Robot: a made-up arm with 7 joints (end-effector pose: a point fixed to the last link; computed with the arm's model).
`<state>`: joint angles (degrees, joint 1 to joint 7).
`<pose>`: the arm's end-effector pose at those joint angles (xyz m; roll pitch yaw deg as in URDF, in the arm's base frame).
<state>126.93 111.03 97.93 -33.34 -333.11 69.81 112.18</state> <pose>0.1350 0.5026 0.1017 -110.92 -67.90 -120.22</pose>
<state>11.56 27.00 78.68 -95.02 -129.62 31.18 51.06</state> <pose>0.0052 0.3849 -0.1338 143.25 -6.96 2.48</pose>
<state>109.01 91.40 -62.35 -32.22 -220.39 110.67 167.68</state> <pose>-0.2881 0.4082 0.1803 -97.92 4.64 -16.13</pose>
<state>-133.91 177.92 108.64 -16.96 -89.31 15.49 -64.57</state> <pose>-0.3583 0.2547 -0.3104 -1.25 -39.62 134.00</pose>
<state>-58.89 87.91 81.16 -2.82 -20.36 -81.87 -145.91</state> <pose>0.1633 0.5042 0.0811 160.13 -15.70 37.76</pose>
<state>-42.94 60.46 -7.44 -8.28 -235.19 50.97 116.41</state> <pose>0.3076 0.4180 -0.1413 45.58 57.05 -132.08</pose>
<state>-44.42 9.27 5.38 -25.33 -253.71 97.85 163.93</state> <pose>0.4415 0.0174 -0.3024 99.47 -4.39 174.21</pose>
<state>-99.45 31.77 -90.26 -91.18 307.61 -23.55 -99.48</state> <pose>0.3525 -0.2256 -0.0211 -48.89 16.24 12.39</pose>
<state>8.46 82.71 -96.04 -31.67 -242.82 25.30 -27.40</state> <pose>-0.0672 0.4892 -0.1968 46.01 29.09 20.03</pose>
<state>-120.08 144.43 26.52 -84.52 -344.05 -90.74 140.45</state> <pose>-0.3806 0.1675 0.1376 76.99 10.84 -164.93</pose>
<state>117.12 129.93 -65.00 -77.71 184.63 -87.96 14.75</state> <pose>-0.1506 0.4193 0.0960 103.39 -6.09 -30.39</pose>
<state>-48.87 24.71 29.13 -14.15 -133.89 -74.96 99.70</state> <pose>0.4361 0.1753 -0.2626 -22.95 -38.93 -34.75</pose>
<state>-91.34 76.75 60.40 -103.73 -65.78 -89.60 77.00</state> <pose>-0.0756 0.2761 0.2495 144.74 52.76 -117.93</pose>
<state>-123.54 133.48 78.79 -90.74 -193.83 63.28 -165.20</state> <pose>-0.3482 0.2150 -0.0961 -84.10 -12.23 -11.09</pose>
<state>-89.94 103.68 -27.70 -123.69 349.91 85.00 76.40</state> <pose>0.1389 0.0609 0.2681 -158.89 -25.07 -156.22</pose>
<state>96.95 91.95 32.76 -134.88 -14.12 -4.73 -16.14</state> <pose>0.0586 0.2152 -0.1404 37.22 -3.92 -122.31</pose>
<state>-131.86 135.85 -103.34 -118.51 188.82 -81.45 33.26</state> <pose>0.1583 0.2441 0.1505 -113.35 56.81 142.21</pose>
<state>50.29 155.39 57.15 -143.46 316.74 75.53 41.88</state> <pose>0.2174 -0.0676 0.0112 118.11 21.01 -132.92</pose>
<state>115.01 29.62 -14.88 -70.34 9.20 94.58 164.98</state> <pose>-0.4694 0.0202 -0.0565 179.18 -40.56 16.28</pose>
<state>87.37 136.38 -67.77 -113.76 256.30 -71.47 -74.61</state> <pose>-0.1344 0.3177 -0.0029 141.08 -8.38 68.44</pose>
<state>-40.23 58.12 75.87 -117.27 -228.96 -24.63 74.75</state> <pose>0.0418 0.2872 0.1616 136.20 -8.66 41.27</pose>
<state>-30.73 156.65 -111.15 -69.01 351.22 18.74 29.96</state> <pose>-0.1441 0.4024 0.2099 106.04 47.68 22.41</pose>
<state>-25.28 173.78 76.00 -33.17 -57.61 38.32 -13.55</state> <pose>-0.1902 -0.0730 0.4897 -149.86 -46.49 -32.72</pose>
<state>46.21 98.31 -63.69 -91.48 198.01 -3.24 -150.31</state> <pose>-0.1384 0.3361 -0.2068 -2.49 22.61 -32.55</pose>
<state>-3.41 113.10 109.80 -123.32 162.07 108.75 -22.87</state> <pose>-0.1037 0.0568 0.2859 40.08 -0.51 -116.99</pose>
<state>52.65 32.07 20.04 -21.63 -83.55 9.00 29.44</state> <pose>-0.3499 0.2648 -0.3096 18.60 55.76 -30.87</pose>
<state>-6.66 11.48 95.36 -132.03 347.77 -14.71 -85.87</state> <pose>-0.0033 0.2626 -0.0821 157.15 -1.48 8.94</pose>
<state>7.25 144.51 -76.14 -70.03 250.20 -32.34 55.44</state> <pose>0.0640 0.4387 0.1675 -85.38 31.47 -156.16</pose>
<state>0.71 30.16 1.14 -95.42 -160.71 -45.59 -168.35</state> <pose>0.2851 0.1498 -0.2477 3.22 -49.91 4.53</pose>
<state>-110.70 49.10 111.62 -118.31 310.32 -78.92 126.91</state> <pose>0.0722 0.3187 0.0314 164.88 66.93 -175.36</pose>
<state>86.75 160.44 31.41 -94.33 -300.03 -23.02 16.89</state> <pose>0.3334 0.1430 -0.1903 10.44 -35.52 -76.12</pose>
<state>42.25 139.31 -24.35 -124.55 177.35 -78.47 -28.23</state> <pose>0.1648 0.2383 -0.0941 74.60 -68.86 -21.05</pose>
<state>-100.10 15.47 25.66 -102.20 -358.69 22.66 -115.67</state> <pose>0.2150 -0.0055 0.3190 175.96 -2.75 -73.98</pose>
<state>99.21 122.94 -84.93 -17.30 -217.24 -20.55 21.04</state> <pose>0.0420 0.5087 0.1705 95.82 22.19 -8.73</pose>
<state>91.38 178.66 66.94 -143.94 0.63 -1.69 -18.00</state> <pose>0.1519 -0.1065 -0.1289 61.45 -14.55 146.50</pose>
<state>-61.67 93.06 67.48 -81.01 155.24 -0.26 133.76</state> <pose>-0.0766 0.3293 0.2929 -163.36 -30.79 -45.24</pose>
